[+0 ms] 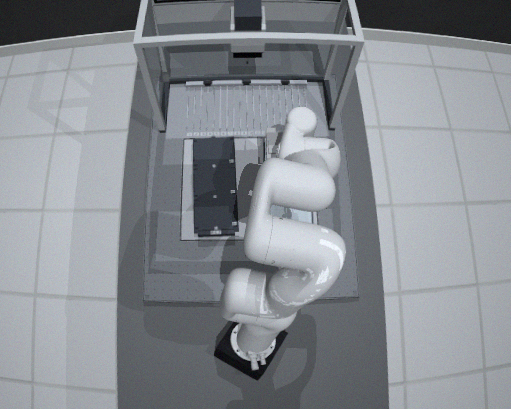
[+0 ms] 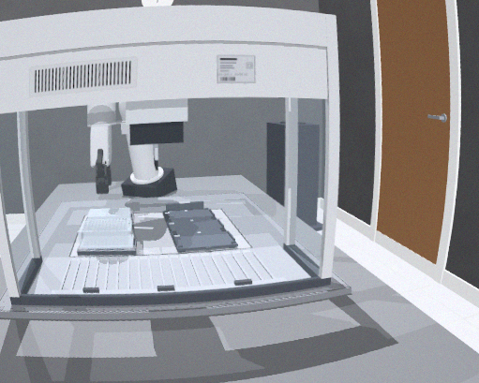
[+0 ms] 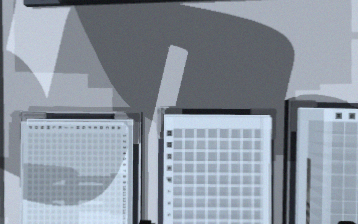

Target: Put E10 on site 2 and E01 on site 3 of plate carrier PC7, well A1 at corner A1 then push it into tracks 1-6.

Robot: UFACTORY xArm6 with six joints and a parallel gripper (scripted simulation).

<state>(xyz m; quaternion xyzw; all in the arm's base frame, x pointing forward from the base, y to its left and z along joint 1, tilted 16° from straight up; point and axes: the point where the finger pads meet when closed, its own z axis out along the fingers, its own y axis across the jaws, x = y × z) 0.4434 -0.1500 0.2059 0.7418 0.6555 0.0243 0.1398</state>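
The dark nest S2 lies 12 cm below my hand. The rest, counted from my hand: dark plate carrier PC7: 23 cm to the left, 11 cm below, 3 cm ahead; then deep-well block E07: 11 cm ahead, 9 cm below, 1 cm to the right; then nest S1: 12 cm below, 11 cm behind, 1 cm to the left.
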